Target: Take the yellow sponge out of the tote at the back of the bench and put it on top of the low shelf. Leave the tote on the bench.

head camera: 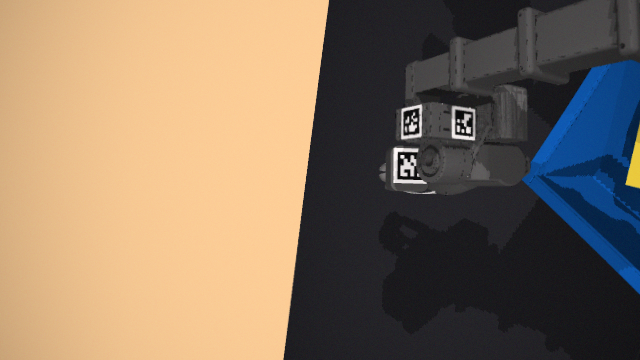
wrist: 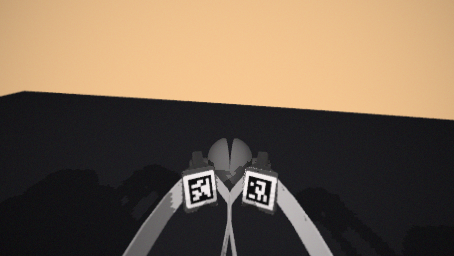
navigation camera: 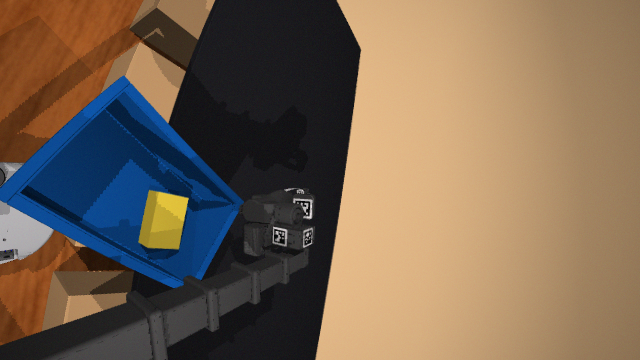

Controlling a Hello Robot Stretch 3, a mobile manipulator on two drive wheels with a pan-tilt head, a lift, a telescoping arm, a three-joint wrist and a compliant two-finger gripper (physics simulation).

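Frame: origin at the robot's base, x up, y right, z ahead, level; metres.
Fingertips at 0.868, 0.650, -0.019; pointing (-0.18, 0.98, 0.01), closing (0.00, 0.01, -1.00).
Observation:
Offsets run from my fingertips to a thing's top centre, as dx, dy, dz. Level surfaces: height alone.
The blue tote @(+0.019, -0.456, +0.024) (navigation camera: pixel 65 139) (head camera: pixel 582 221) shows at the left of the navigation view and the right edge of the head view. It reaches past the black bench's @(dx -0.106) (navigation camera: pixel 280 75) (head camera: pixel 340 310) (wrist: pixel 100 132) edge on the robot's side; what bears it there is hidden. The yellow sponge @(-0.056, -0.400, -0.027) (navigation camera: pixel 167 220) (head camera: pixel 635 167) lies inside, near the tote's far end. My gripper (wrist: pixel 230 157) (head camera: pixel 383 172) is shut and empty, fingertips together, over the bench and pointing away from the tote. The wrist's rear end is at the tote's far corner; whether they touch is unclear. I cannot identify the low shelf.
The telescoping arm (navigation camera: pixel 225 295) (head camera: pixel 575 42) runs out over the bench beside the tote. Tan blocks @(-0.598, -0.093, +0.341) (navigation camera: pixel 150 75) @(-0.598, -0.306, -0.551) (navigation camera: pixel 95 307) stand lower down along the bench's near side. Part of the white robot base (navigation camera: pixel 22 230) shows at the left. A tan surface (navigation camera: pixel 475 175) lies beyond the bench.

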